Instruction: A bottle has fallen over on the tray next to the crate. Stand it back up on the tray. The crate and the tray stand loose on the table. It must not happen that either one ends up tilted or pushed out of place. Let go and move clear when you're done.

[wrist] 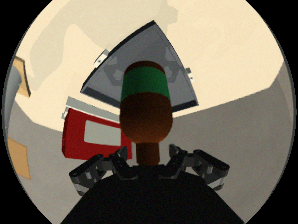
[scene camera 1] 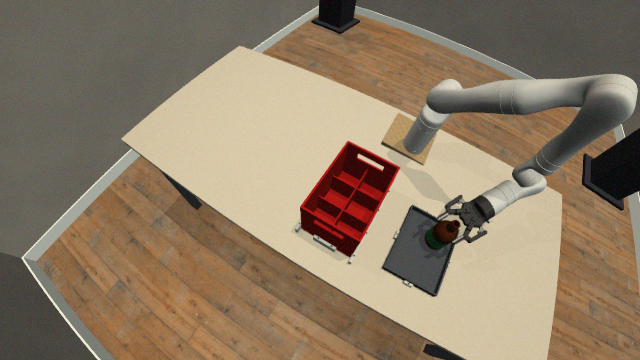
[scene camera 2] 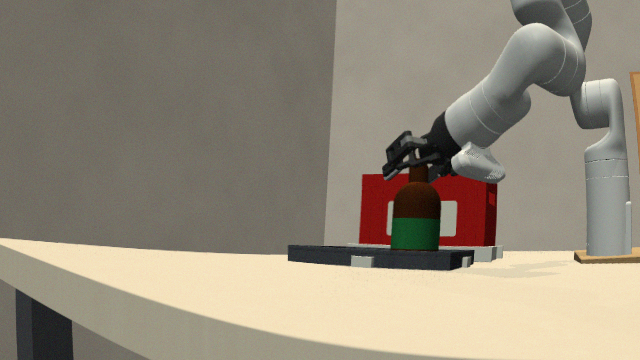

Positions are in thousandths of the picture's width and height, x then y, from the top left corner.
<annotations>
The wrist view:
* gripper: 498, 676
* brown bottle: 492, 529
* dark grey tray: 351, 373
</annotations>
